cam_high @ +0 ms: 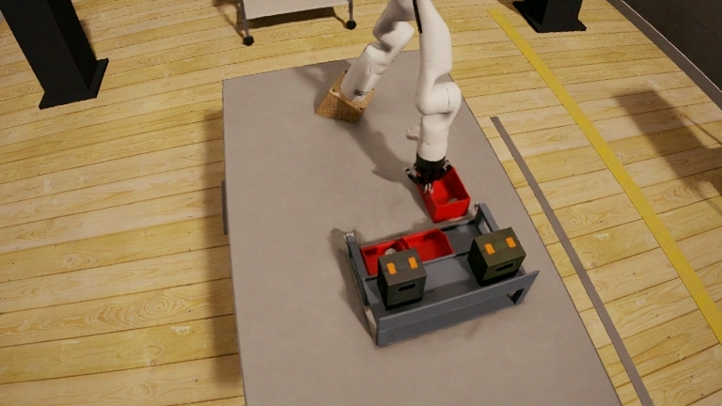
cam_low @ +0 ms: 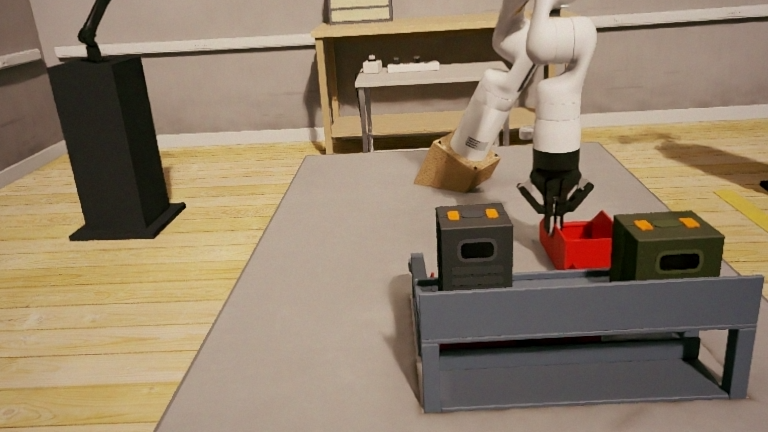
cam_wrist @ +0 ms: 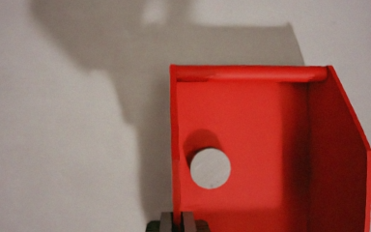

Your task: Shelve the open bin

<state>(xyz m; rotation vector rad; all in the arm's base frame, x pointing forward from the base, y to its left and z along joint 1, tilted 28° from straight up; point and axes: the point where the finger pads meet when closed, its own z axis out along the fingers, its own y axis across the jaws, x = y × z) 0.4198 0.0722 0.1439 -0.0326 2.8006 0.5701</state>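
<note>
Now: hand 30 mm past the grey round part, 20 mm to the right of it and 60 mm above it. The rest, counted from my hand: dark grey box 310 mm ahead, 160 mm to the right, 90 mm above; then green box 300 mm ahead, 70 mm to the left, 80 mm above; then grey shelf 240 mm ahead, 40 mm to the right.
</note>
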